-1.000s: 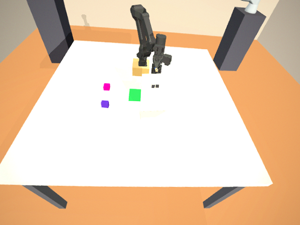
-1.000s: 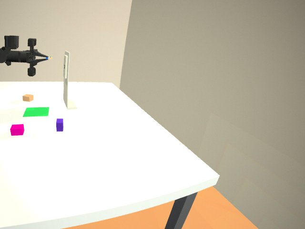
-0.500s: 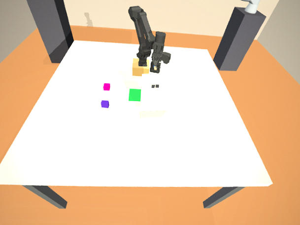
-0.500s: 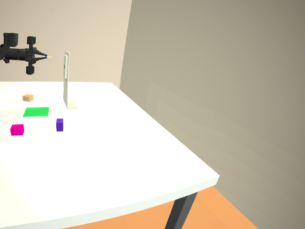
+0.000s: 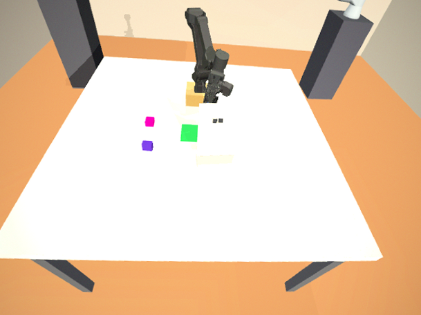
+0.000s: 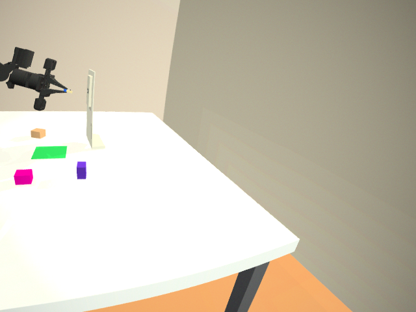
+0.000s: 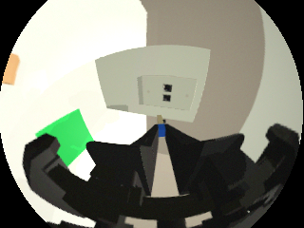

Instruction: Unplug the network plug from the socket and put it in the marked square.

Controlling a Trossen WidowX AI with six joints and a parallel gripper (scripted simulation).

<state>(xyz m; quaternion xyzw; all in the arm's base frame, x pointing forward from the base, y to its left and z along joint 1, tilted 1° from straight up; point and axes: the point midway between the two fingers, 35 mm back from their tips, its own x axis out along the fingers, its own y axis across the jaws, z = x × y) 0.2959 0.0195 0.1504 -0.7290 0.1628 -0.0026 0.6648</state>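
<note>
My gripper tip is now 7 cm past the green marked square, 6 cm to the left of it and 21 cm above it. The rest, counted from my gripper tip: network plug (1 cm ahead); upright panel (10 cm ahead, 3 cm to the left, 8 cm below).
</note>
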